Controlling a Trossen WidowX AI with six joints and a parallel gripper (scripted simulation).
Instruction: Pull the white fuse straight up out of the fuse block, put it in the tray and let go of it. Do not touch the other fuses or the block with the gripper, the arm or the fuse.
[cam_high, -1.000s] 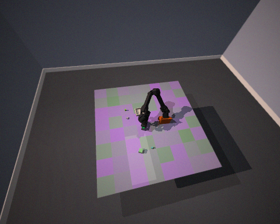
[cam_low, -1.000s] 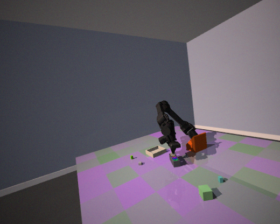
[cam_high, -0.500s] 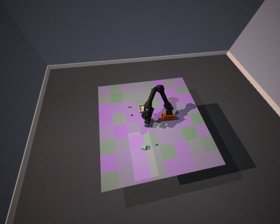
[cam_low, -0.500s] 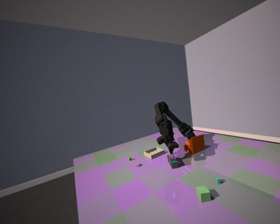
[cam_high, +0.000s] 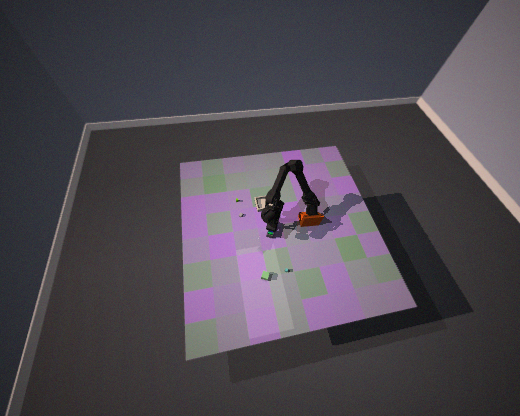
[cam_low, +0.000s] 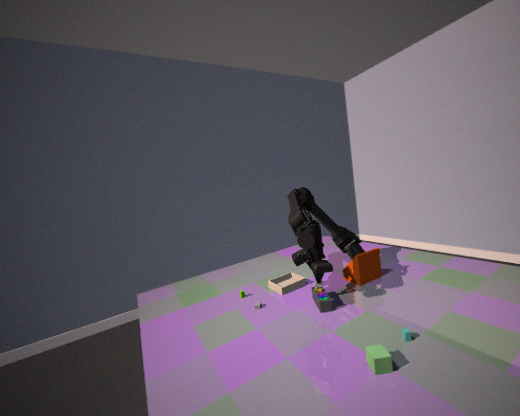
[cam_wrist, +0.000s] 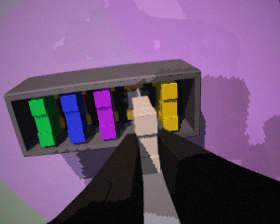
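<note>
Right now the beige tray is 1 cm ahead of my gripper tip, 19 cm to the right of it and 7 cm below it. From my gripper tip the other things lie so: small grey piece (20 cm ahead, 12 cm to the right, 6 cm below); small teal cube (2 cm behind, 29 cm to the left, 6 cm below); white fuse (1 cm below).
</note>
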